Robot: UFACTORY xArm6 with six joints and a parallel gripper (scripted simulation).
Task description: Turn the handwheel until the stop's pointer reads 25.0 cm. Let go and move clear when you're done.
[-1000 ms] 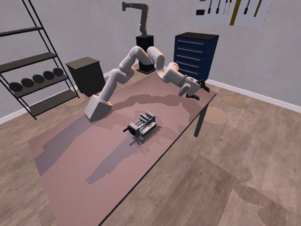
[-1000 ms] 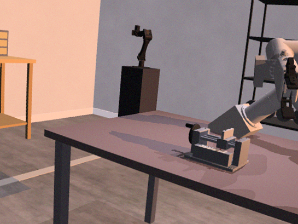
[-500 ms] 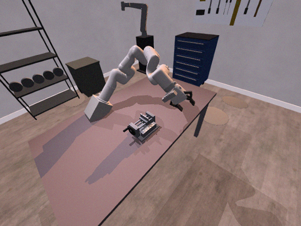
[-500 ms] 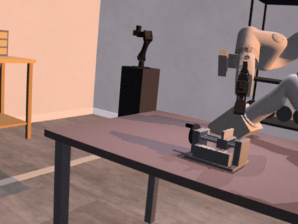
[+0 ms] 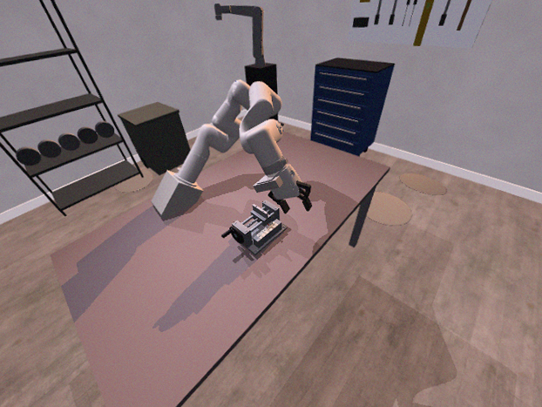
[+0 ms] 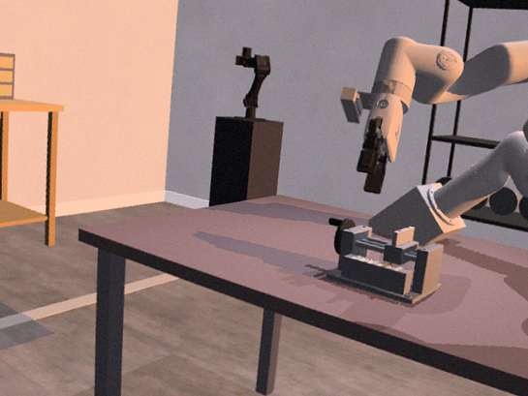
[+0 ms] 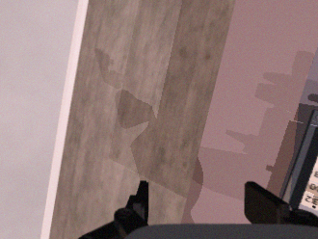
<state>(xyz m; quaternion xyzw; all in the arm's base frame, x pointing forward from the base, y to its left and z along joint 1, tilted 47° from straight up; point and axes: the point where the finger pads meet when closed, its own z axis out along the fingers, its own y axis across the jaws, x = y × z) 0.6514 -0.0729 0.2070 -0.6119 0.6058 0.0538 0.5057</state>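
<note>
Right now my hand is 21 cm past the black handwheel, 16 cm to the left of it and 15 cm above it. The rest, counted from my hand: sliding stop block (18 cm behind, 16 cm below).
</note>
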